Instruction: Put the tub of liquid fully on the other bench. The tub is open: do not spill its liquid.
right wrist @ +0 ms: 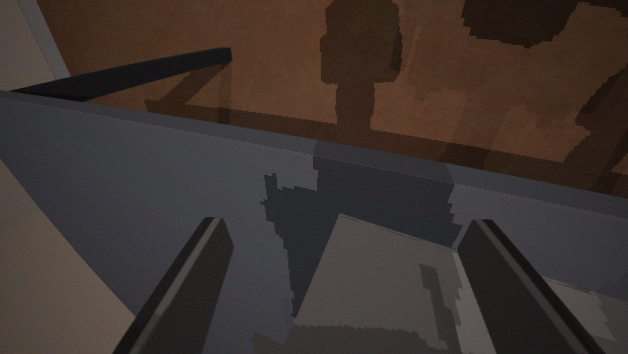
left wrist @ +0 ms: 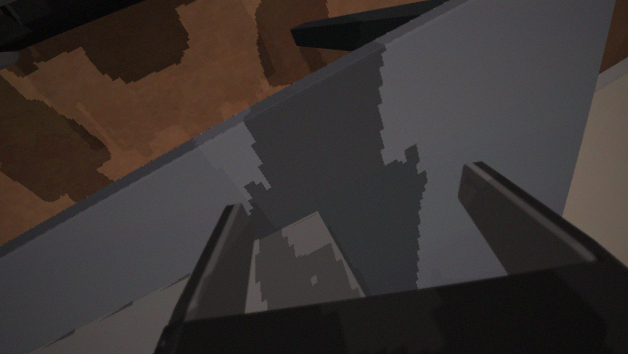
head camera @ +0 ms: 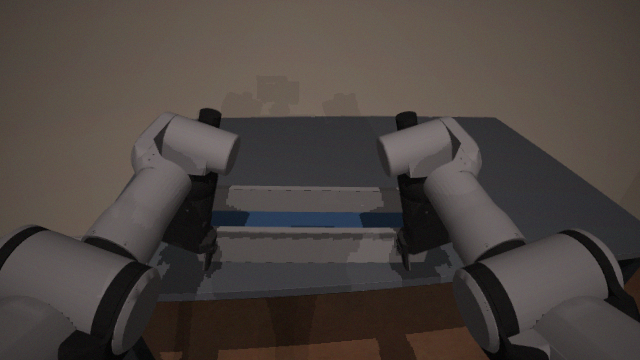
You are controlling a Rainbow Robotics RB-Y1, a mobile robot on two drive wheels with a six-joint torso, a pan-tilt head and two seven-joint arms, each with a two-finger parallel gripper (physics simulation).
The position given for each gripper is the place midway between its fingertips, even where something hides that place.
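Note:
You've got the left gripper (head camera: 180,258) and the right gripper (head camera: 432,258) in the head camera. The left wrist view has the left gripper (left wrist: 351,199) too, and the right wrist view has the right gripper (right wrist: 344,234). There's also a long grey tub (right wrist: 372,282), and the left wrist view shows that tub (left wrist: 300,264) as well.

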